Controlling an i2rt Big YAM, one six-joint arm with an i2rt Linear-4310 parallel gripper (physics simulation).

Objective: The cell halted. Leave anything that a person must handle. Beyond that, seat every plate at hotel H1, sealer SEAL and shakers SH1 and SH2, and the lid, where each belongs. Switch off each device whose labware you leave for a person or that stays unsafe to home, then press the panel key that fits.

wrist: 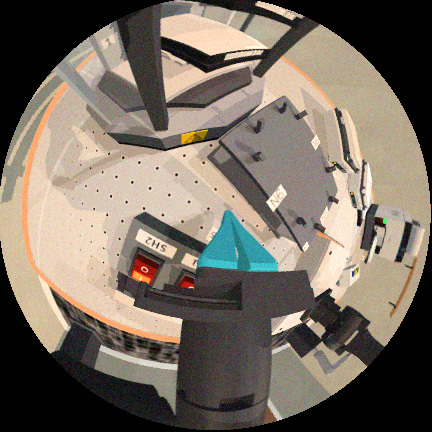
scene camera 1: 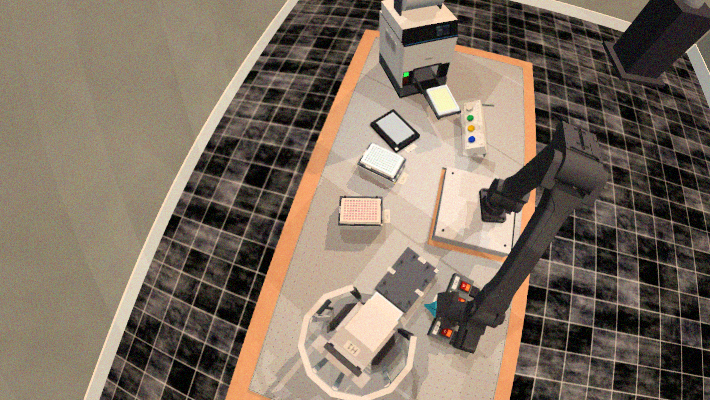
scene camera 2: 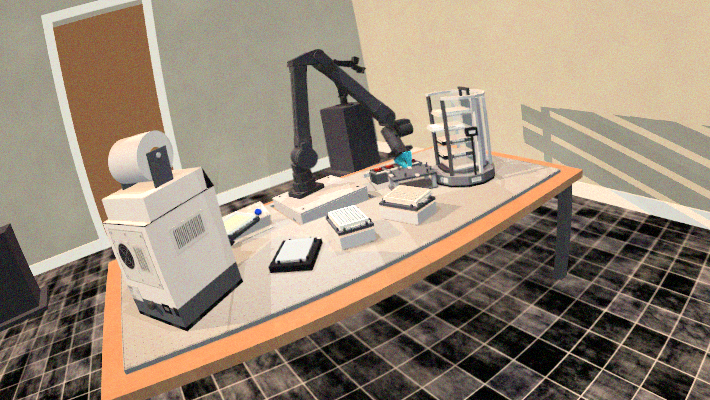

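Where they show: gripper, fingertip midpoint: point(wrist: 226, 214) point(scene camera 1: 425, 305); arm's base, origin of the base link: point(wrist: 315, 303) point(scene camera 1: 491, 206) point(scene camera 2: 306, 191).
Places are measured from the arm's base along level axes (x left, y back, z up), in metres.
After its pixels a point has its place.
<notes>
My gripper point(scene camera 1: 428, 306) @(x 0.337, y -0.224, z -0.009 m) point(scene camera 2: 404, 165) @(x 0.337, y -0.224, z -0.009 m) point(wrist: 226, 214) @(x 0.337, y -0.224, z -0.009 m) is shut and empty, its teal fingertips low beside the switch block, between it and the bare nest N6 point(scene camera 1: 407, 280) @(x 0.267, y -0.289, z 0.022 m) point(scene camera 2: 412, 173) @(x 0.247, y -0.310, z 0.022 m) point(wrist: 285, 160) @(x 0.296, y -0.289, z 0.022 m). The switch block shows red rocker switches; the SH2 switch point(wrist: 145, 269) @(x 0.412, y -0.166, z 0.014 m) is in the wrist view, and another is mostly hidden by my gripper. Hotel H1 point(scene camera 1: 370, 325) point(scene camera 2: 462, 135) point(wrist: 205, 95) holds plates on its shelves. A red-welled plate point(scene camera 1: 360, 211) @(x 0.062, y -0.448, z 0.036 m) point(scene camera 2: 407, 195) @(x 0.046, y -0.458, z 0.033 m) and a white plate point(scene camera 1: 382, 161) @(x -0.131, y -0.389, z 0.024 m) point(scene camera 2: 350, 218) @(x -0.149, y -0.417, z 0.031 m) sit on raised nests. A yellow plate point(scene camera 1: 442, 100) @(x -0.385, y -0.175, z 0.073 m) point(scene camera 2: 240, 222) @(x -0.385, y -0.209, z 0.073 m) is at the sealer point(scene camera 1: 419, 45) @(x -0.506, y -0.276, z 0.227 m) point(scene camera 2: 170, 240) @(x -0.653, y -0.405, z 0.176 m).
A pale flat piece point(scene camera 1: 395, 128) @(x -0.300, y -0.346, z -0.010 m) point(scene camera 2: 296, 250) @(x -0.308, y -0.360, z -0.010 m) lies on a black nest. The key panel point(scene camera 1: 474, 142) @(x -0.238, y -0.058, z 0.030 m) point(scene camera 2: 264, 216) @(x -0.239, y -0.081, z 0.010 m) has white, green, yellow and blue keys. The arm's base plate point(scene camera 1: 465, 200) @(x -0.014, y -0.096, z 0.001 m) point(scene camera 2: 320, 202) @(x -0.053, y -0.153, z 0.001 m) stands at the table's side. Hotel posts rise close to nest N6.
</notes>
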